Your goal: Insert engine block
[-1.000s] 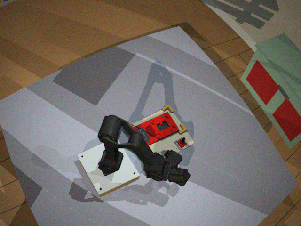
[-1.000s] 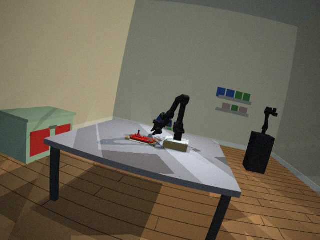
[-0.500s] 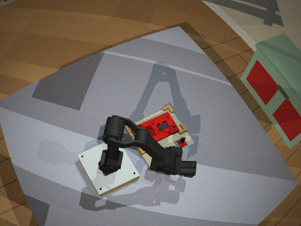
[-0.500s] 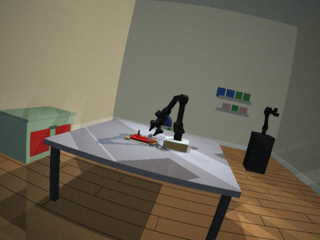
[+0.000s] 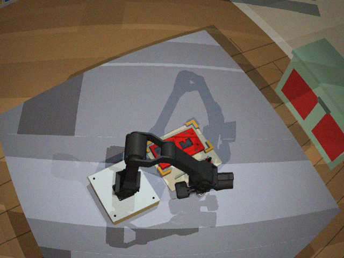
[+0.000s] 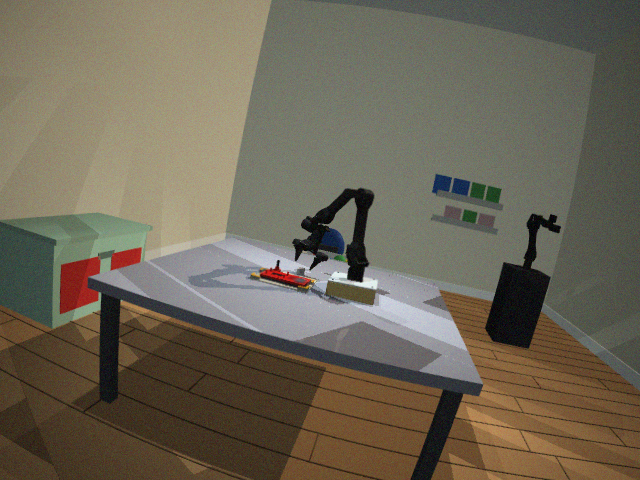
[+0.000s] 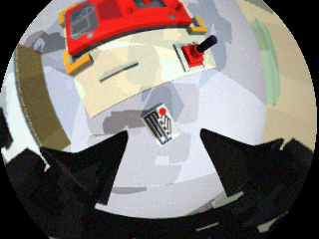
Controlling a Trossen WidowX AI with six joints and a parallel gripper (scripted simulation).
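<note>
My gripper tip is 30 mm above the grey engine block. Also, from my gripper tip: grey strip: 30 mm ahead, 180 mm to the left, 30 mm below.
</note>
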